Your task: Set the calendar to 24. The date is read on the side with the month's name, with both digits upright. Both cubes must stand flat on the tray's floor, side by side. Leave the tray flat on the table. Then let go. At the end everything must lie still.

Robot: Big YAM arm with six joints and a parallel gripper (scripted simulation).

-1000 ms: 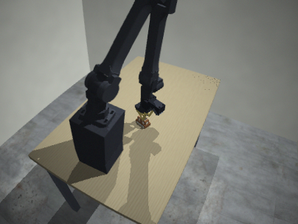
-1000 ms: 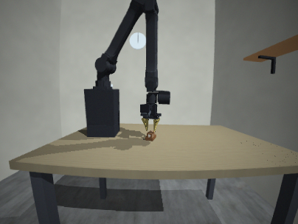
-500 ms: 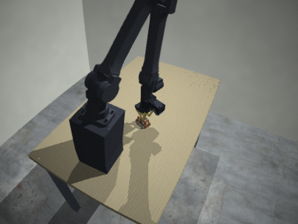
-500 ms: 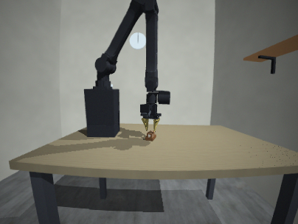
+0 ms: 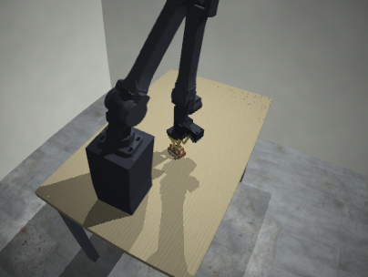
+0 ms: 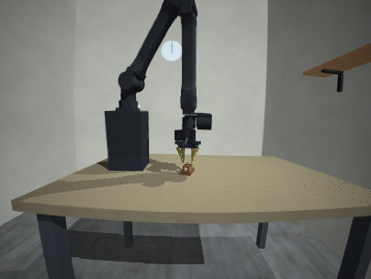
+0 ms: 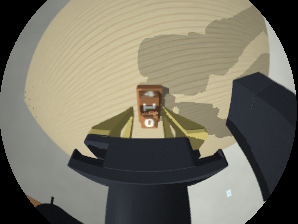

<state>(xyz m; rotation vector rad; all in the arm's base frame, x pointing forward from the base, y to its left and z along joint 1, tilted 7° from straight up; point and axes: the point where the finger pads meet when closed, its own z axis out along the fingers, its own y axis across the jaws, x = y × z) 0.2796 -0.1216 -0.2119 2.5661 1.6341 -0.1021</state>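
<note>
Right now my hand is 3 cm above the brown digit cube. From my hand the other things lie so: brown tray 5 cm below, 2 cm to the left.
</note>
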